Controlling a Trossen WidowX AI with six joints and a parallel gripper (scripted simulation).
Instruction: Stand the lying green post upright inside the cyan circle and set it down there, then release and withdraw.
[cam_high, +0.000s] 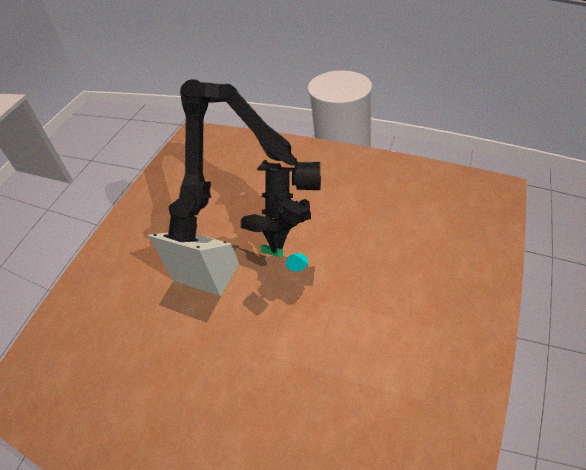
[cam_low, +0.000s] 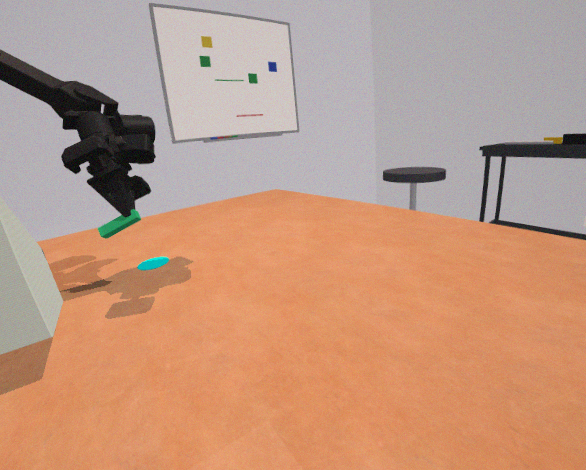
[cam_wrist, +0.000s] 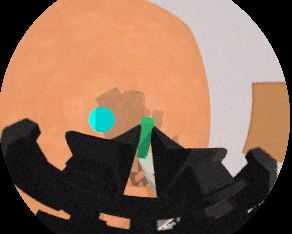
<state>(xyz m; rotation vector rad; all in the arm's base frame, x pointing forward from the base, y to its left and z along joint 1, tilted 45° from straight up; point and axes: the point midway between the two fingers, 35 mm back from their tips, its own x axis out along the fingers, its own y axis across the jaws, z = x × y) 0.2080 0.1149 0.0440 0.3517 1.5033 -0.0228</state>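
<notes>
The cyan circle is 10 mm ahead of my gripper tip, 60 mm to the left of it and 110 mm below it. Also, from my gripper tip: green post (20 mm behind, 10 mm below).
</notes>
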